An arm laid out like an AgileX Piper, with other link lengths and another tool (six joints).
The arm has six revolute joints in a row. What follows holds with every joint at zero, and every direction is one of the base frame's. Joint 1 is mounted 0.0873 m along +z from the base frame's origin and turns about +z. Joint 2 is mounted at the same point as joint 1 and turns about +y. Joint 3 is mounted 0.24 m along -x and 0.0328 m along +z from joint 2 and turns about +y. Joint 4 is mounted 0.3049 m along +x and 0.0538 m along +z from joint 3 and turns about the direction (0.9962, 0, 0.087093). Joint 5 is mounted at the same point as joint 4 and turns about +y. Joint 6 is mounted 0.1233 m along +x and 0.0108 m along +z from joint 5 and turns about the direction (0.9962, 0, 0.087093). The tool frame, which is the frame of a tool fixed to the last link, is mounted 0.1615 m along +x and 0.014 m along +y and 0.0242 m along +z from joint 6; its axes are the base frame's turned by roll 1.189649, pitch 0.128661 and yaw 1.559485 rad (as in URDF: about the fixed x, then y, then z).
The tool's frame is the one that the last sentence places.
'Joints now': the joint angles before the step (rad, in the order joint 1, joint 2, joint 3, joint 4, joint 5, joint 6). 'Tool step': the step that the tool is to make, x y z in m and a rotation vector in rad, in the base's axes. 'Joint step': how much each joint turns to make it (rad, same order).
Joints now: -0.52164, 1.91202, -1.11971, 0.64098, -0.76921, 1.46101
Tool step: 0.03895, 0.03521, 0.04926, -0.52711, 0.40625, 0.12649
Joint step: 0.00000, -0.00002, 0.00002, -0.27315, -0.08218, -0.45497
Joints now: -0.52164, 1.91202, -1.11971, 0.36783, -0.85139, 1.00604
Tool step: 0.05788, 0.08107, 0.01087, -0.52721, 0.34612, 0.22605
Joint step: -0.00001, -0.00001, 0.00002, -0.42176, 0.00004, -0.31287
